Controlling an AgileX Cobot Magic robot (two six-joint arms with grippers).
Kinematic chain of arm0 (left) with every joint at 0, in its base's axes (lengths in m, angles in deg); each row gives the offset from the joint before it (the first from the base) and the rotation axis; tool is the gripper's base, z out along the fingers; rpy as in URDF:
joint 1: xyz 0 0 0.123 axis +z
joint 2: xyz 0 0 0 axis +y
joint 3: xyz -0.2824 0 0.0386 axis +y
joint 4: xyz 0.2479 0 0.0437 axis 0.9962 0 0.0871
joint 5: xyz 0 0 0 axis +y
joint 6: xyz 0.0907 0 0.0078 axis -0.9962 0 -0.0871
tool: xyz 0 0 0 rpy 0 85 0
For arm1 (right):
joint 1: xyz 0 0 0.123 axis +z
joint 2: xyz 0 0 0 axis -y
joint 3: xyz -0.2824 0 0.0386 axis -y
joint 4: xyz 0.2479 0 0.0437 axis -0.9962 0 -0.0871
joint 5: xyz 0 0 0 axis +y
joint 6: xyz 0.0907 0 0.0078 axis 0.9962 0 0.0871
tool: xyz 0 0 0 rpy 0 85 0
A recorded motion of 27 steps. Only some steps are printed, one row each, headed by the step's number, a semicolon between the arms.
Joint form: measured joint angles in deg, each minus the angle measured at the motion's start. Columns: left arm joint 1, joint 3, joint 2, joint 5, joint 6, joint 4; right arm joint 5, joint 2, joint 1, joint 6, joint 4, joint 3.
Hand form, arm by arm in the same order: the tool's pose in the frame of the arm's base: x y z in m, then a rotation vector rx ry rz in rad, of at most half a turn. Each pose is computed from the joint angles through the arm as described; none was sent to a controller.
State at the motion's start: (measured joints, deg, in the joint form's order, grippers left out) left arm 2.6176 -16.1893 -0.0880 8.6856 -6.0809 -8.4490; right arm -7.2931 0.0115 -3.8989 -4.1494 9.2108 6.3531
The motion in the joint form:
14: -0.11 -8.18 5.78 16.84 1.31 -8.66; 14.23 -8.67 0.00 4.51 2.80 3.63
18: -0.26 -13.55 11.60 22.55 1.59 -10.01; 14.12 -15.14 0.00 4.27 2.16 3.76
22: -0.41 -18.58 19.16 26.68 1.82 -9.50; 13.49 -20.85 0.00 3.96 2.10 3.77
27: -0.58 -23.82 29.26 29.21 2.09 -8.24; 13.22 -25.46 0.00 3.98 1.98 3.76
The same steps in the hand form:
14: 0.0344 -0.0101 0.3087 -0.0844 1.5874 -0.2131; 0.0641 -0.0067 0.2522 -0.0862 1.5812 -0.2310
18: 0.0425 -0.0132 0.3257 -0.0795 1.6905 -0.2579; 0.0783 -0.0075 0.2451 -0.0897 1.6901 -0.2170
22: 0.0603 -0.0140 0.3401 -0.0727 1.8061 -0.2652; 0.0902 -0.0081 0.2377 -0.1018 1.7785 -0.2119
27: 0.0917 -0.0128 0.3518 -0.0735 1.9361 -0.2562; 0.0992 -0.0086 0.2303 -0.1060 1.8545 -0.2031

